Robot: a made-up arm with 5 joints.
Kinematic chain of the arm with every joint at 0, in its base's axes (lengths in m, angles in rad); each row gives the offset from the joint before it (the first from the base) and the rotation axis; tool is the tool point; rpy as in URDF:
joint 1: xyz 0 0 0.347 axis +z
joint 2: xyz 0 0 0 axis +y
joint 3: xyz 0.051 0 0.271 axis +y
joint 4: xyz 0.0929 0 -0.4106 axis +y
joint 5: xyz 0.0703 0 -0.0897 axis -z
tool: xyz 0 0 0 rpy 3.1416 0 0
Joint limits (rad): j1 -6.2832..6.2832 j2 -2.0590..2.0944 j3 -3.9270..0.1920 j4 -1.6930..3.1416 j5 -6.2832..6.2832
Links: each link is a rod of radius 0.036 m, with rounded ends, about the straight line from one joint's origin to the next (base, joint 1, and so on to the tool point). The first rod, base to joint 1, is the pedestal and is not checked.
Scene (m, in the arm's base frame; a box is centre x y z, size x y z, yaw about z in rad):
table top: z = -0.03
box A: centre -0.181 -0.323 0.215 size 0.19 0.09 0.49 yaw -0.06
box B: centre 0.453 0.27 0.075 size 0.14 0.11 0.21 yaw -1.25
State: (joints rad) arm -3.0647 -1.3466 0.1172 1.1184 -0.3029
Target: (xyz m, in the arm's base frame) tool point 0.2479 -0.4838 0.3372
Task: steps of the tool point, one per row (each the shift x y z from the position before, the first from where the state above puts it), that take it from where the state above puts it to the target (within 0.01 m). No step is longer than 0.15 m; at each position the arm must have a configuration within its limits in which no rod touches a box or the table.
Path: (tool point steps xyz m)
1: -0.0092 -0.0678 0.0603
2: 0.0125 -0.0718 0.0611
3: 0.0351 -0.0683 0.0613
4: 0.0561 -0.0575 0.0610
5: 0.0729 -0.0400 0.0601
6: 0.0544 -0.0754 -0.0479
7: 0.0778 -0.0578 -0.0654
8: 0.0939 -0.0304 -0.0823
9: 0.0986 0.0040 -0.0967

